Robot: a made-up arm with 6 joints.
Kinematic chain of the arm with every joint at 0, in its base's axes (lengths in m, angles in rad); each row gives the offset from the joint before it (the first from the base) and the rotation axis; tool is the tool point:
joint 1: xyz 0 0 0.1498 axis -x
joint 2: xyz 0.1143 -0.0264 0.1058 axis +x
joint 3: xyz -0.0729 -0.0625 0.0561 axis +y
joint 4: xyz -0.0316 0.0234 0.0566 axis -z
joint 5: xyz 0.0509 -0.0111 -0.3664 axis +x
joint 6: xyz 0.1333 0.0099 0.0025 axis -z
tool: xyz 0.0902 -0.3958 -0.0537
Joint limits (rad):
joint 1: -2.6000..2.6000
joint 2: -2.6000..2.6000
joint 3: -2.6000..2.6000
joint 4: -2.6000..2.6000
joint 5: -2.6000..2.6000
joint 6: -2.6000..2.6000
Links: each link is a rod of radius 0.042 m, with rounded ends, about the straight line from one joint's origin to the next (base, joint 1, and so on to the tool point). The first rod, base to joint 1, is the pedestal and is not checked.
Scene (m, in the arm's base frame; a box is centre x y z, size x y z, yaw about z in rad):
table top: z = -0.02
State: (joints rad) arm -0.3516 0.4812 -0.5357 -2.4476 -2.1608 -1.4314
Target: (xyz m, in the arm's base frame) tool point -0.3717 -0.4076 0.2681
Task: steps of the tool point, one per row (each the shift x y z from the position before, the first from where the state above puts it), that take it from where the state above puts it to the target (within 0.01 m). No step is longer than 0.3 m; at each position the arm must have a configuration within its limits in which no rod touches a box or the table.
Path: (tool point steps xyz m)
1: -0.1843 -0.1751 0.1581
2: -0.1007 -0.2700 0.0777
3: -0.0027 -0.2850 -0.0480
4: 0.0855 -0.2085 -0.1585

